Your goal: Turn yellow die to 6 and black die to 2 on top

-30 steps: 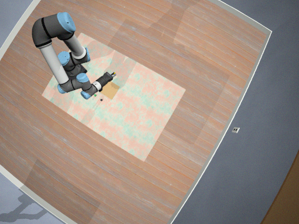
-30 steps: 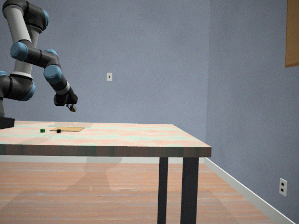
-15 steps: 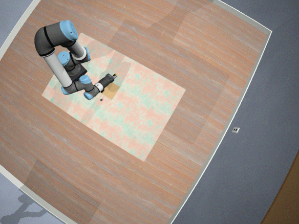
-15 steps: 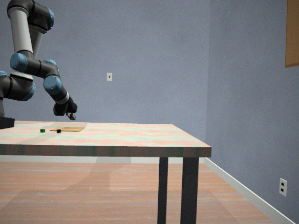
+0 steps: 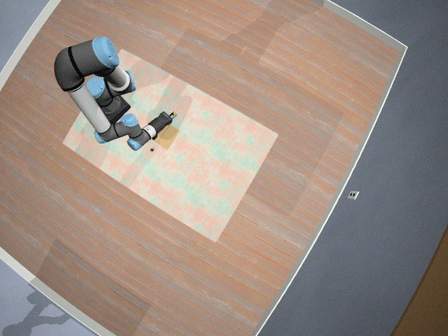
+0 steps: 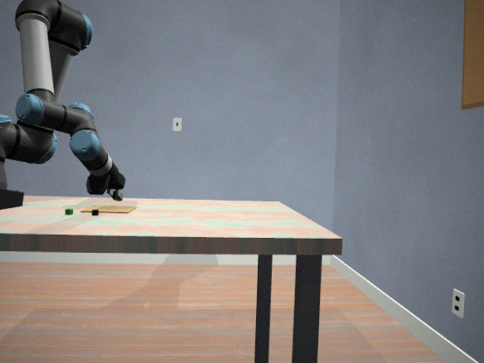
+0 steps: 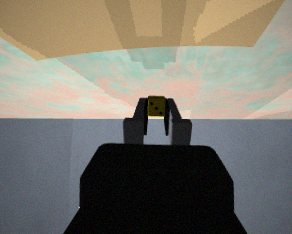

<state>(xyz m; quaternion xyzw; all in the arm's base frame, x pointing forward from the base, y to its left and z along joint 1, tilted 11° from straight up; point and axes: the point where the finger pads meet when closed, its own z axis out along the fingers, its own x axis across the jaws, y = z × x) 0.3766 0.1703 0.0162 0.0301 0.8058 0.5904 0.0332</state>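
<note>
My gripper is now 10 mm to the right of the yellow die and 10 mm above it. Also, from my hand: black die (250 mm to the right, 20 mm below, 10 mm ahead); then tan mat (130 mm to the right, 30 mm below, 20 mm ahead); then green die (250 mm to the right, 70 mm behind, 20 mm below).
</note>
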